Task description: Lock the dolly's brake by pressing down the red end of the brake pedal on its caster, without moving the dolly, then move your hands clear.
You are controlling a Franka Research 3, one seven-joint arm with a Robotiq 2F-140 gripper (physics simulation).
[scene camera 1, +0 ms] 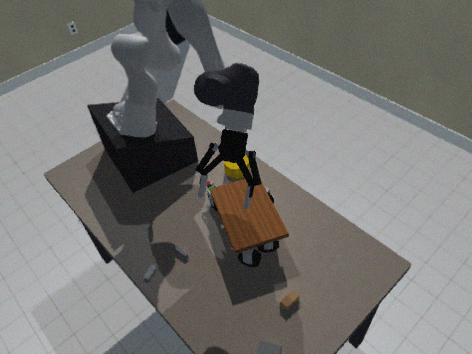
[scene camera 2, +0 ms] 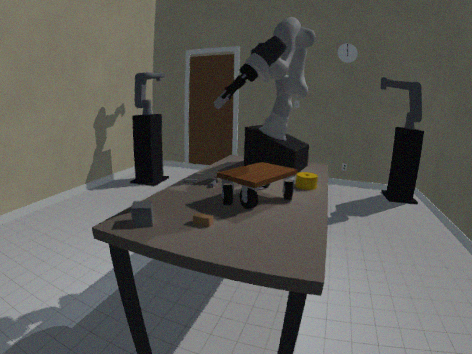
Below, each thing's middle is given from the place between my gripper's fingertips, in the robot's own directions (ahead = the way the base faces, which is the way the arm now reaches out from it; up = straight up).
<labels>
The dolly (scene camera 1: pixel 260 225) lies 33 cm below my hand, 17 cm to the left of it and 11 cm behind it.
</labels>
